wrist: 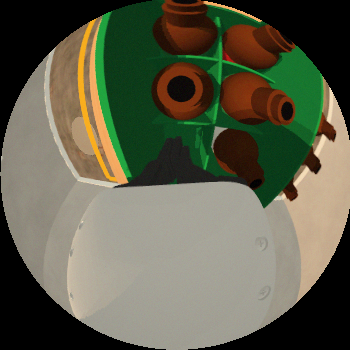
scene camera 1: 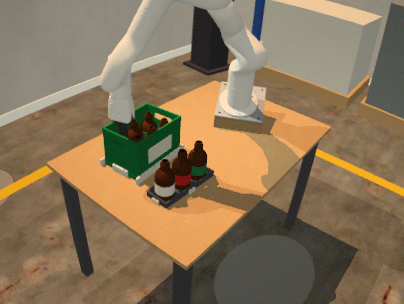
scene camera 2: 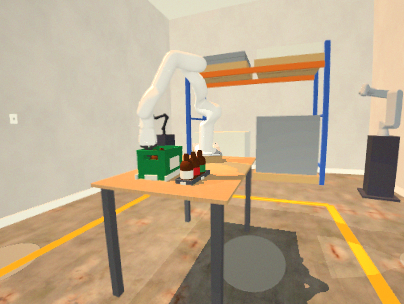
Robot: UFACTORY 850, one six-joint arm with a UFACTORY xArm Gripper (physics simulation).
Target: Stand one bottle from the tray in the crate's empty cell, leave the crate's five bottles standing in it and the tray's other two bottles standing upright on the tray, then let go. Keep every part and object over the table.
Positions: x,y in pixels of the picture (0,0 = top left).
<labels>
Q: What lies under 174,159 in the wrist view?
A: My gripper.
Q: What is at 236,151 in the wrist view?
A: A white-label bottle.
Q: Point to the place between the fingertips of my gripper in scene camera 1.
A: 123,134
</labels>
